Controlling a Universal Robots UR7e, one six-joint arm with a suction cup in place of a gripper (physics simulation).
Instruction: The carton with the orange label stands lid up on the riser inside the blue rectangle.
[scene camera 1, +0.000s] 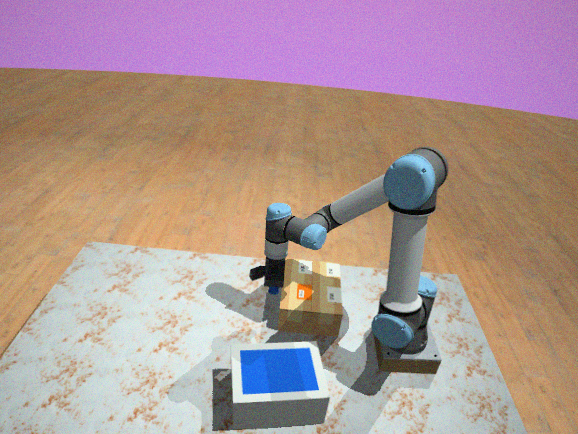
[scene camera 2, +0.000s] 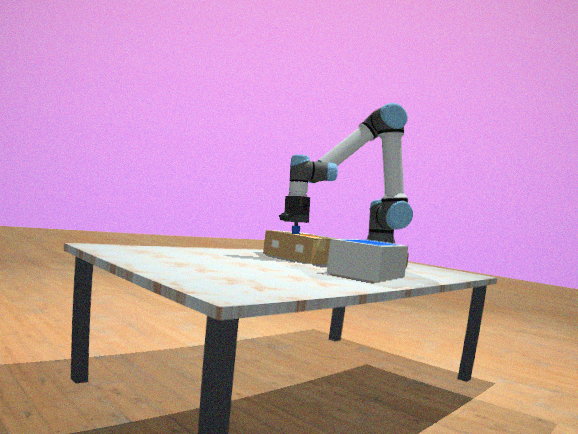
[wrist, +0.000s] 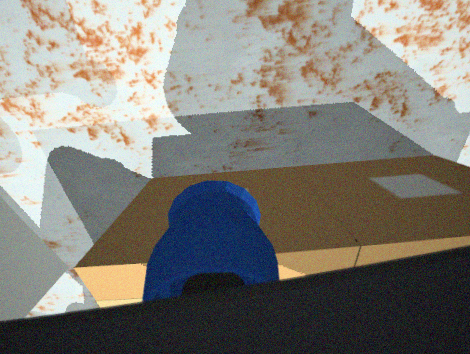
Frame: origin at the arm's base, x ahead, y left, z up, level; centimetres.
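Seen in the pictures: end effector, tool point: (scene camera 1: 273, 291) (scene camera 2: 295, 233) (wrist: 215, 222).
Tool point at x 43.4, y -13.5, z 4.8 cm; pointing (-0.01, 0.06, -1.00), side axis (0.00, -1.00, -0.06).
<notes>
Offsets run from my tool point to a thing's top centre. Level surfaces: height alone.
The carton with the orange label {dx -7.8, dy +0.7, dz -0.6 cm} (scene camera 1: 304, 291) (scene camera 2: 307, 251) (wrist: 125, 220) stands on the table, label up, at the front left of a tight group of cartons. My suction cup (scene camera 1: 273, 290) (scene camera 2: 296, 230) (wrist: 215, 215) points down beside its left side, near the height of its top edge. The cup appears slightly apart from the carton and nothing hangs from it. In the wrist view the cup hides part of the carton's side, and the orange label does not show. The white riser {dx -2.8, dy +34.3, dz +1.1 cm} (scene camera 1: 280, 412) (scene camera 2: 352, 262) has the blue rectangle {dx -2.8, dy +34.3, dz +1.1 cm} (scene camera 1: 279, 370) (scene camera 2: 372, 242) on its top.
More cartons touch the labelled one: one behind it {dx -8.4, dy -13.6, dz -0.6 cm} (scene camera 1: 301, 268) (scene camera 2: 275, 244) and one to its right (scene camera 1: 334, 295). The riser stands in front of the group. The arm's base (scene camera 1: 410, 360) is to the right. All stand on the mottled table {dz -10.9 cm} (scene camera 1: 125, 320) (scene camera 2: 190, 277).
</notes>
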